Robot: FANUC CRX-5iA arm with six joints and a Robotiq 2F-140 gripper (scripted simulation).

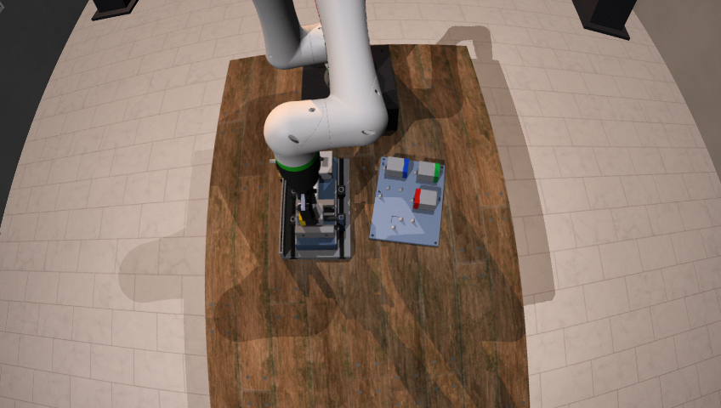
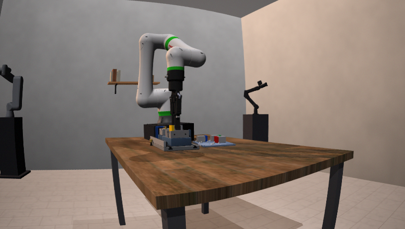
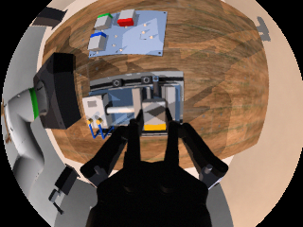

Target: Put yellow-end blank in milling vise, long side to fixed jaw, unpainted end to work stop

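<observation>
My hand is 30 mm above the yellow-ended blank. Also, from my hand: fixed jaw: 60 mm below, 40 mm ahead, 10 mm to the left; then blue-grey plate: 250 mm to the left, 140 mm below, 110 mm behind; then hosed block: 160 mm behind, 60 mm below, 10 mm to the right.
</observation>
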